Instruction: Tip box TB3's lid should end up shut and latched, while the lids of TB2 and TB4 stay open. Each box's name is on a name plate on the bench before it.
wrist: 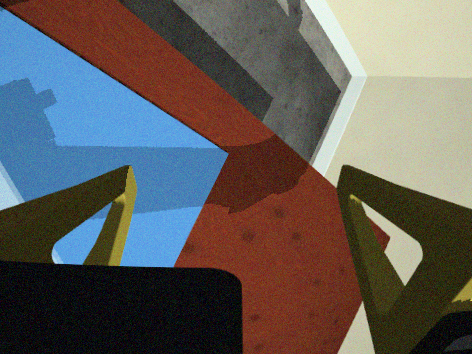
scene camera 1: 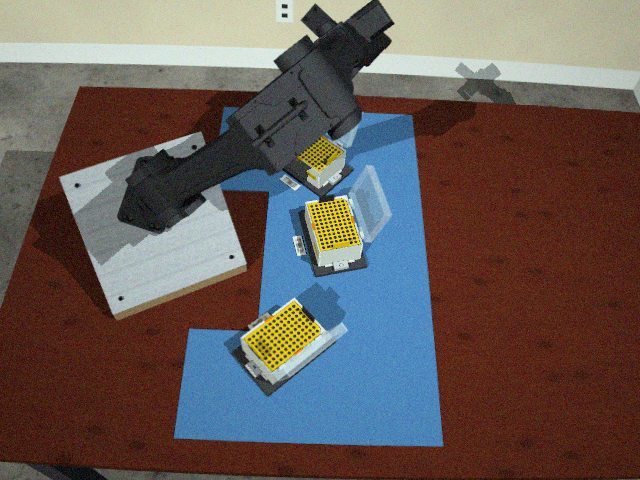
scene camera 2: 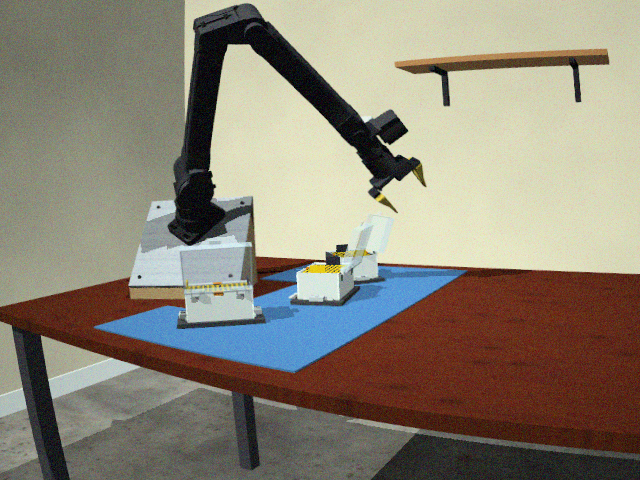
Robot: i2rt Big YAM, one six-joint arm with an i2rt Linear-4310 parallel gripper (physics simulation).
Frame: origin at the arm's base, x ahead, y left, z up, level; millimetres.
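Seen in the pictures: gripper, fingertip midpoint: [wrist: 236, 176] [scene camera 1: 364, 64] [scene camera 2: 411, 199]; arm's base at its link origin: [scene camera 1: 150, 195] [scene camera 2: 197, 222].
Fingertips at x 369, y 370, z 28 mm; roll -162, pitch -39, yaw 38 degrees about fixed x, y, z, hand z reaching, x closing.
Offsets run from my fingertips to a thing's middle. "*": to the spot under its first point. Level surfaces: height alone.
Three white tip boxes with yellow perforated tops stand on dark bases: a far one [scene camera 1: 321, 153] [scene camera 2: 368, 269], a middle one [scene camera 1: 333, 224] [scene camera 2: 320, 285] and a near one [scene camera 1: 281, 335] [scene camera 2: 219, 308]. The clear lids of the far box @(* dx -12, dy -128, dz -84 mm) [scene camera 1: 352, 135] [scene camera 2: 382, 232], middle box @(* dx +35, dy -312, dz -73 mm) [scene camera 1: 373, 204] [scene camera 2: 360, 240] and near box @(* dx -48, dy -628, dz -64 mm) [scene camera 2: 217, 263] all stand open. Their name plates @(* dx -135, dy -191, dz -176 mm) [scene camera 1: 290, 181] @(* dx -100, dy -352, dz -176 mm) [scene camera 1: 299, 245] @(* dx -157, dy -524, dz -177 mm) [scene camera 1: 259, 320] are too blurred to read. My gripper [scene camera 2: 411, 198] [wrist: 236, 176] is open and empty, above and beyond the far box's lid; the arm hides it in scene camera 1.
The boxes stand on a blue mat @(dz -179 mm) [scene camera 1: 361, 392] [scene camera 2: 289, 351] [wrist: 100, 115] on a red-brown table @(dz -182 mm) [scene camera 1: 516, 258] [scene camera 2: 516, 361] [wrist: 290, 250]. The arm's pale mounting block [scene camera 1: 180, 273] [scene camera 2: 155, 258] is at the left. A wall shelf [scene camera 2: 506, 60] hangs behind.
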